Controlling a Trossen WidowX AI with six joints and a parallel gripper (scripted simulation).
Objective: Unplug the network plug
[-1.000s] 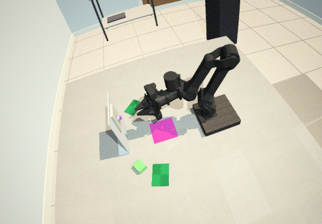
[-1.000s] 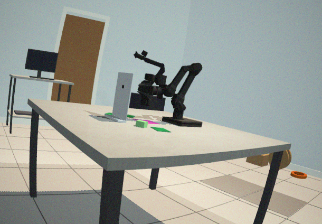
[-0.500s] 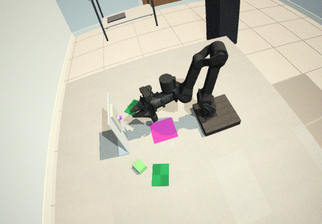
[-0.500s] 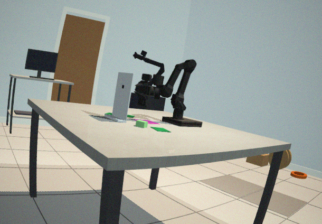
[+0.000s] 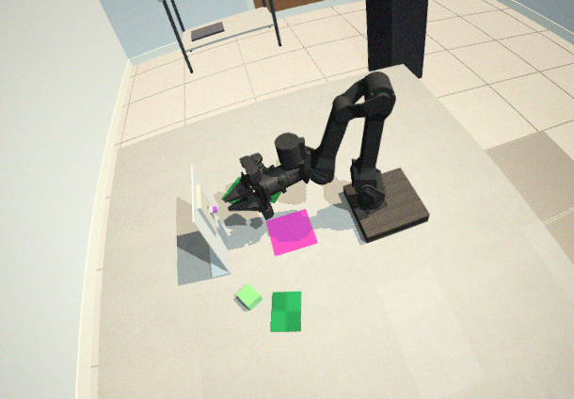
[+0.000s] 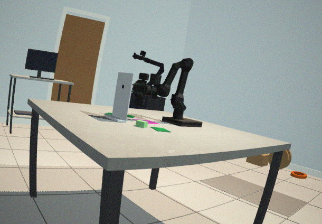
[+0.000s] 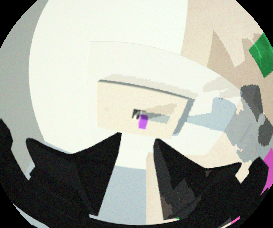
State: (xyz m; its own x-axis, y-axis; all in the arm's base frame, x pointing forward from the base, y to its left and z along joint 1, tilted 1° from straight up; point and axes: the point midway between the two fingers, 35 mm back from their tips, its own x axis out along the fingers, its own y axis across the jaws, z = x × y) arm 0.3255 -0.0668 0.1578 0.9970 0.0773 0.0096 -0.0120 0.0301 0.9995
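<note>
My gripper tip is 40 mm short of the white network plug and 10 mm to the left of it. Round my gripper tip: light green block: 170 mm below, 160 mm to the left, 40 mm ahead; upright white panel: 70 mm below, 60 mm ahead, 10 mm to the right; magenta marked square: 180 mm below, 130 mm behind, 30 mm to the left.
</note>
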